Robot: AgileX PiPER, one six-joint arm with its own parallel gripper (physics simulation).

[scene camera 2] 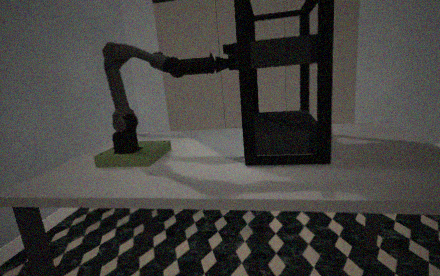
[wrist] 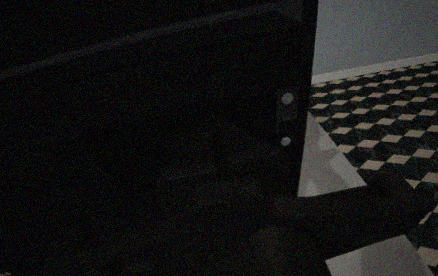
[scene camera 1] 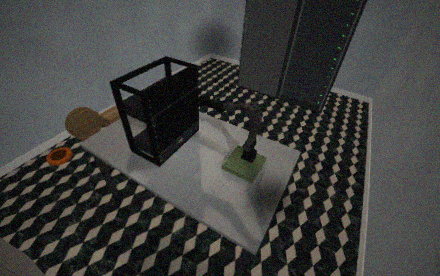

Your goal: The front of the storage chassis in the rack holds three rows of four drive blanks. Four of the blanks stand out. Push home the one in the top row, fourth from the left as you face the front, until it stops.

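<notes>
The black rack (scene camera 1: pixel 156 125) (scene camera 2: pixel 248 105) stands on the table, and the storage chassis (scene camera 2: pixel 285 51) sits in its upper part. In the wrist view the chassis front (wrist: pixel 150 115) is very dark; separate blanks and their rows cannot be made out. A dark block (scene camera 2: pixel 229 48) stands out from the front in scene camera 2, just above the gripper; which blank it is cannot be told. My gripper (scene camera 2: pixel 233 63) points level at the chassis front, its tips at or very close to it. Contact and finger opening are hidden in the dark. In scene camera 1 the rack hides the fingertips.
The arm stands on a green base plate (scene camera 1: pixel 237 169) (scene camera 2: pixel 125 160) on the table (scene camera 1: pixel 175 192) (scene camera 2: pixel 210 187). A mounting ear (wrist: pixel 287 112) with pale screws is at the chassis's right edge. A tall dark cabinet (scene camera 1: pixel 265 45), a round brown stool (scene camera 1: pixel 82 123) and an orange ring (scene camera 1: pixel 49 158) are farther off.
</notes>
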